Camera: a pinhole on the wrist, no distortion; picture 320 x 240 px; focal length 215.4 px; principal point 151.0 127.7 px. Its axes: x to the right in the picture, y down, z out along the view. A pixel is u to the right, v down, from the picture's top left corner.
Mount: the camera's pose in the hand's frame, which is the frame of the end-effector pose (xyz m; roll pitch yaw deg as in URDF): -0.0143 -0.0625 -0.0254 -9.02 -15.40 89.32
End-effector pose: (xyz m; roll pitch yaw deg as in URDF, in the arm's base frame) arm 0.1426 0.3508 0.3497 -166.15 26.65 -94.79
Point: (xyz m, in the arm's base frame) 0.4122 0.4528 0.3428
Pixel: 11.0 192.6
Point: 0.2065 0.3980 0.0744
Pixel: 276.0 16.2
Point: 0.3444 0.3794 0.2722
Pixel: 76.0 81.6
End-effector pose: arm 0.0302 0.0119 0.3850 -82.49 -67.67 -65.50
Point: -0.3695 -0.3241 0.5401
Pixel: behind the camera
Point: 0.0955 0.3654 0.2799
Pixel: 103.7 227.0
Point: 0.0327 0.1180 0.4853
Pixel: outside the picture
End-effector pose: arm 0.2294 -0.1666 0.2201 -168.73 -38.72 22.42
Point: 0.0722 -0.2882 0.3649
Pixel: behind the camera
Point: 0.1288 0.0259 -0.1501
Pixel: 148.3 224.7
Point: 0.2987 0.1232 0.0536
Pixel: 123.3 60.7
